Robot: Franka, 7 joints.
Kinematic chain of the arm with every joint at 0, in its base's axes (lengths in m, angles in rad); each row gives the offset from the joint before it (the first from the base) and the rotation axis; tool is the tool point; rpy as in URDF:
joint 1: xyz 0 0 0.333 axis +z
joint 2: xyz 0 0 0 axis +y
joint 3: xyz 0 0 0.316 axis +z
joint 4: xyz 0.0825 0 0 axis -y
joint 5: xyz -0.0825 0 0.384 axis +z
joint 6: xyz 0 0 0 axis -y
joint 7: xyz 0.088 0 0 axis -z
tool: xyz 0 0 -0.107 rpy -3.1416 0 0
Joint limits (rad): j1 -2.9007..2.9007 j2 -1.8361..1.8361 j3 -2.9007..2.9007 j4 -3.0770..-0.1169 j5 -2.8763..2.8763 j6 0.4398..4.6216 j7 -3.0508..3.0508
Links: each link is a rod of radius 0.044 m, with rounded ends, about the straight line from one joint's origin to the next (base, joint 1, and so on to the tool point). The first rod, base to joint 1, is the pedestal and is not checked.
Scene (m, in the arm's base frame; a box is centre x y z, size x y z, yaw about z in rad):
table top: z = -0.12
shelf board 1: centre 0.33 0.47 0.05 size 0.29 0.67 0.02 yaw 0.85
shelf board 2: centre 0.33 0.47 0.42 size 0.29 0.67 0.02 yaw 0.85
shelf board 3: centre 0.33 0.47 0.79 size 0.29 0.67 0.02 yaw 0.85
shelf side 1: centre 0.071 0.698 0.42 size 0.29 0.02 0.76 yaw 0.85
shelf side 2: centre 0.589 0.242 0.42 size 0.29 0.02 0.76 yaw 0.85
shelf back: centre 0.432 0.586 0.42 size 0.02 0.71 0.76 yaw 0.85
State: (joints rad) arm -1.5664 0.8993 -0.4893 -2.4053 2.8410 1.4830 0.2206
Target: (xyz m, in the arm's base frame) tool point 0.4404 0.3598 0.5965
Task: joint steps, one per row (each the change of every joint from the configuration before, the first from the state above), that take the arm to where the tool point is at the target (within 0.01 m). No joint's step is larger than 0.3 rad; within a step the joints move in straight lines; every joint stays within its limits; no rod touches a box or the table.
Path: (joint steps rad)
1: -0.0039 0.2342 -0.2843 -0.1679 -0.2536 0.2204 0.0859
2: -0.0038 0.2342 -0.2842 -0.1680 -0.2537 0.2204 0.0860
3: -0.0039 0.2342 -0.2843 -0.1679 -0.2536 0.2203 0.0859
4: -0.0039 0.2342 -0.2842 -0.1679 -0.2537 0.2204 0.0859
5: -0.2198 -0.2920 -0.1883 0.1607 0.1750 -0.1166 -0.0573
6: -0.2198 -0.2919 -0.1884 0.1606 0.1750 -0.1166 -0.0573
7: -0.2198 -0.2920 -0.1883 0.1607 0.1750 -0.1166 -0.0572
8: -0.2198 -0.2920 -0.1883 0.1606 0.1749 -0.1166 -0.0573
9: -0.2198 -0.2919 -0.1883 0.1607 0.1750 -0.1166 -0.0573
10: -0.2198 -0.2920 -0.1884 0.1607 0.1750 -0.1167 -0.0573

